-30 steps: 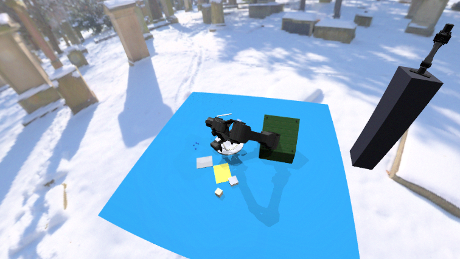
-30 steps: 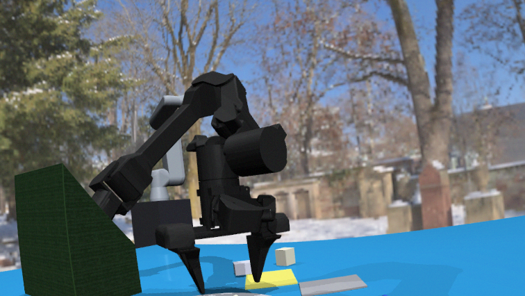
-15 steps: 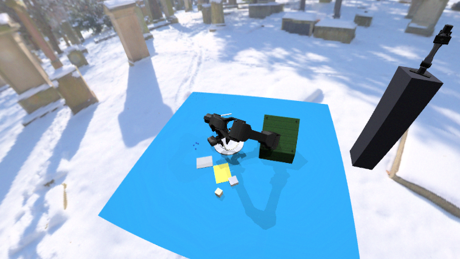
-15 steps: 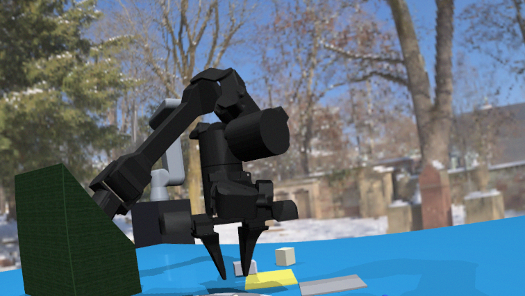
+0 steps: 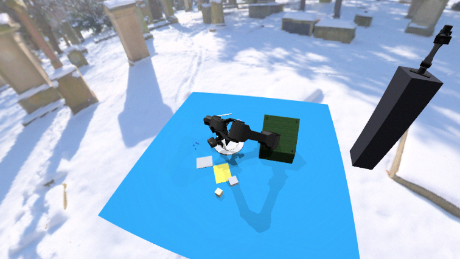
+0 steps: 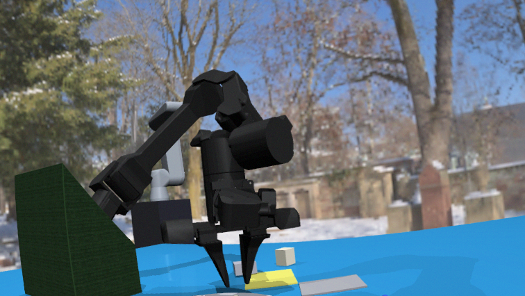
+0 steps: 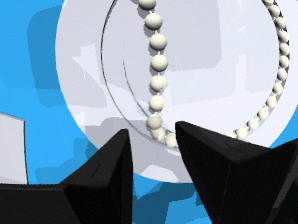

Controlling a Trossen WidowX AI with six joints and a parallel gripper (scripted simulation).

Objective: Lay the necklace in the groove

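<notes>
Right now the round white bead board is 6 cm to the right of my gripper tip and 3 cm below it. Also, from my gripper tip: yellow tile 5 cm behind, 17 cm to the left, 4 cm below; then red object 10 cm ahead, 17 cm to the right, 3 cm below; then grey tile 9 cm ahead, 13 cm to the left, 3 cm below.
</notes>
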